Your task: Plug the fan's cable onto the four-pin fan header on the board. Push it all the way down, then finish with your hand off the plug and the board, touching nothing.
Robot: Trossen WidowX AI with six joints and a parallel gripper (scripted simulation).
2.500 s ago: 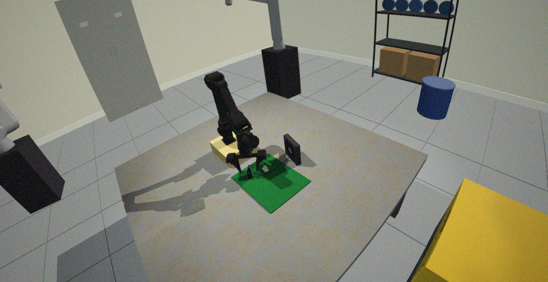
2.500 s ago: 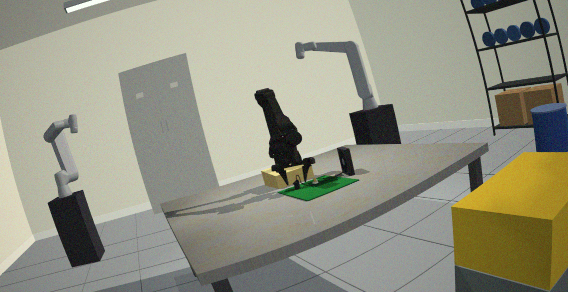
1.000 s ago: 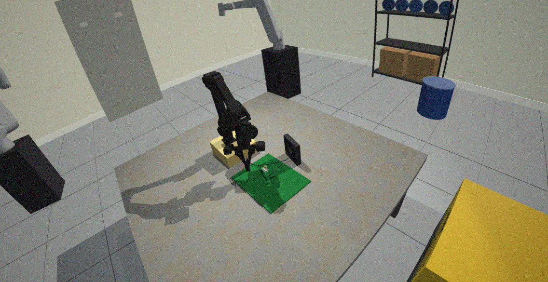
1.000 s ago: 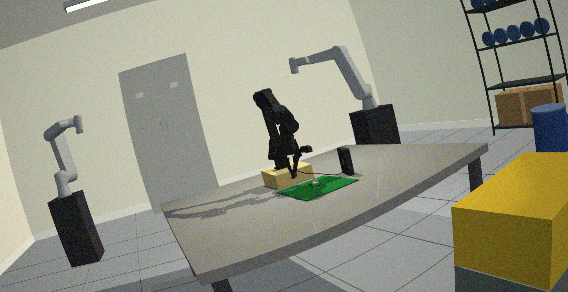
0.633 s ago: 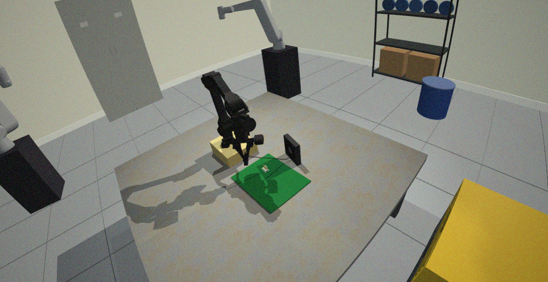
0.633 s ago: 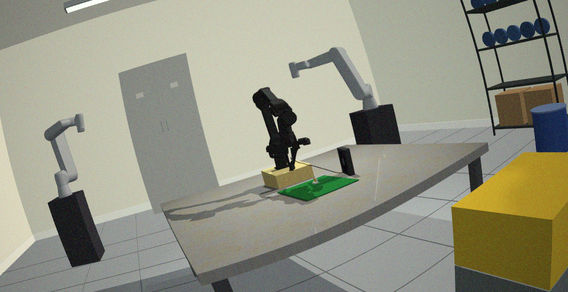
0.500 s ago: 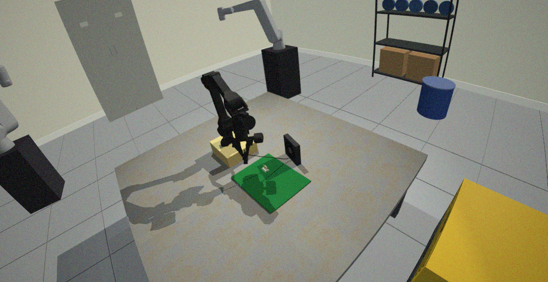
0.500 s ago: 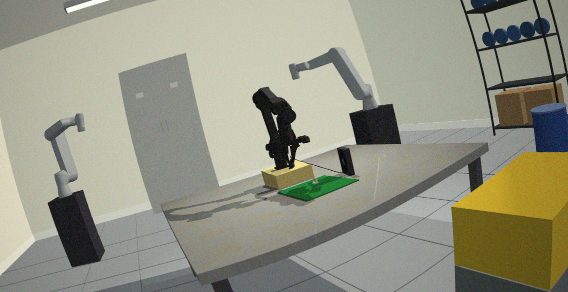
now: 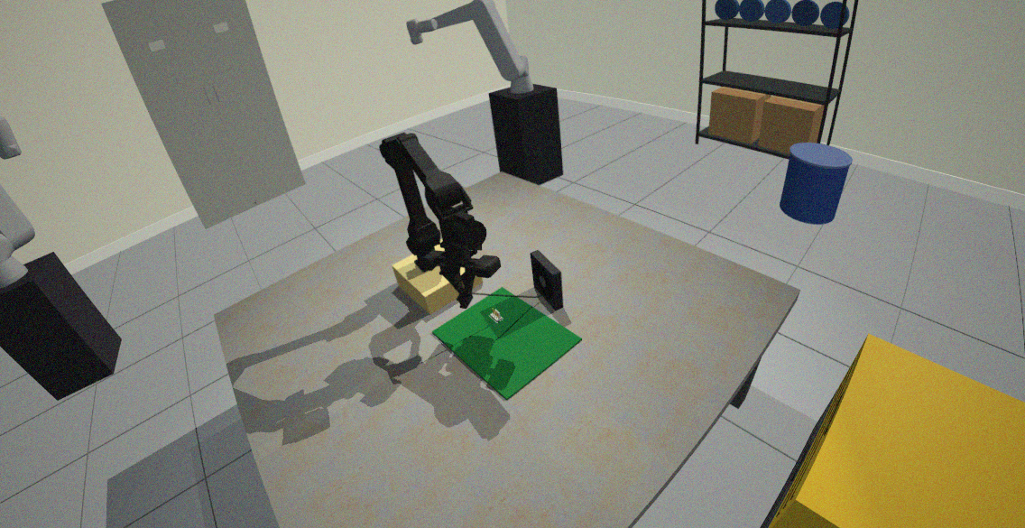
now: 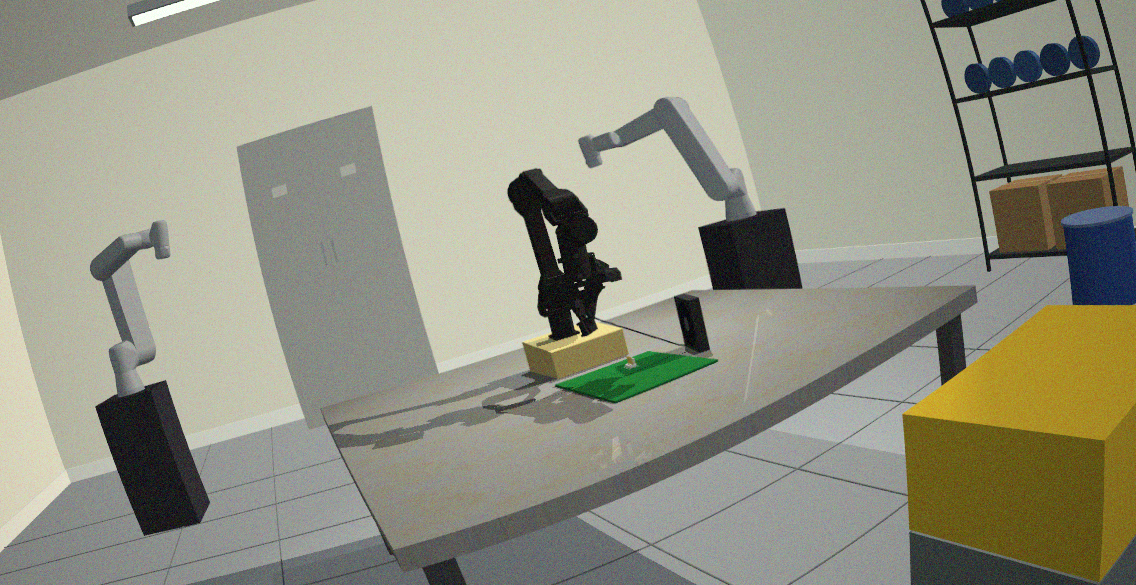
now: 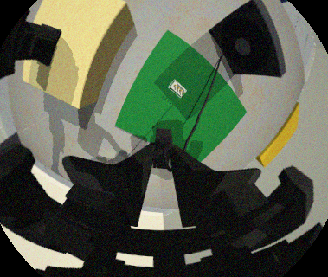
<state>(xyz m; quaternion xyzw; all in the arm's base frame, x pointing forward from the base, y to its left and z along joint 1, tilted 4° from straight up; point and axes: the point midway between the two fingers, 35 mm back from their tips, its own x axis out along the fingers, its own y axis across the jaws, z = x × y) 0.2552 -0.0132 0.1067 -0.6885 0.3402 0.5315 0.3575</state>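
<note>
The green board lies 140 mm below my gripper tip, 70 mm ahead of it and 50 mm to the left of it. Also, from my gripper tip: black fan 210 mm to the left, 70 mm below, 20 mm ahead; then dark plug 10 mm to the right, 10 mm below; then four-pin fan header 130 mm below, 70 mm to the left.
</note>
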